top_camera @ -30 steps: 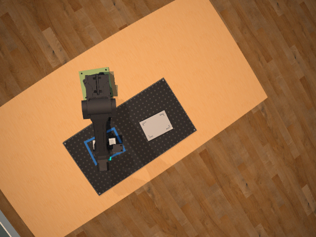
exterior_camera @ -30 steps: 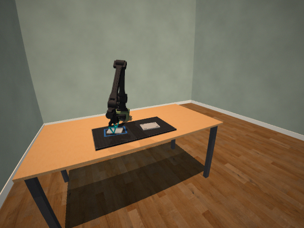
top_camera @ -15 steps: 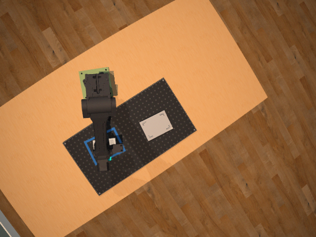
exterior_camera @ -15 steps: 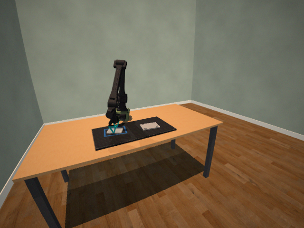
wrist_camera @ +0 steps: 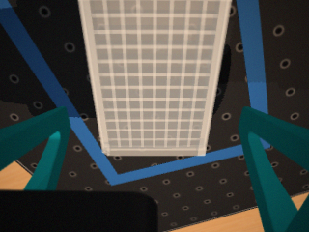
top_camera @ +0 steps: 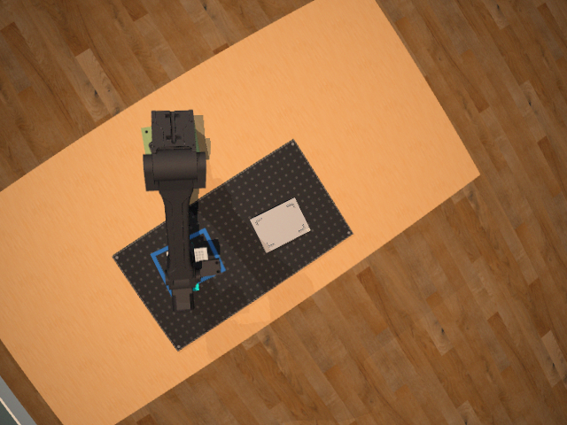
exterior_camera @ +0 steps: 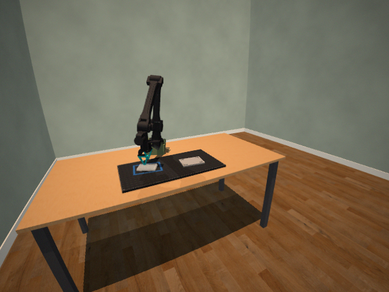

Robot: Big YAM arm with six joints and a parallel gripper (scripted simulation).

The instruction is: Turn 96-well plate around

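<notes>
The 96-well plate is 50 mm below my hand. Round my hand: plate nest N1: 10 mm ahead, 320 mm to the left, 50 mm below.
</notes>
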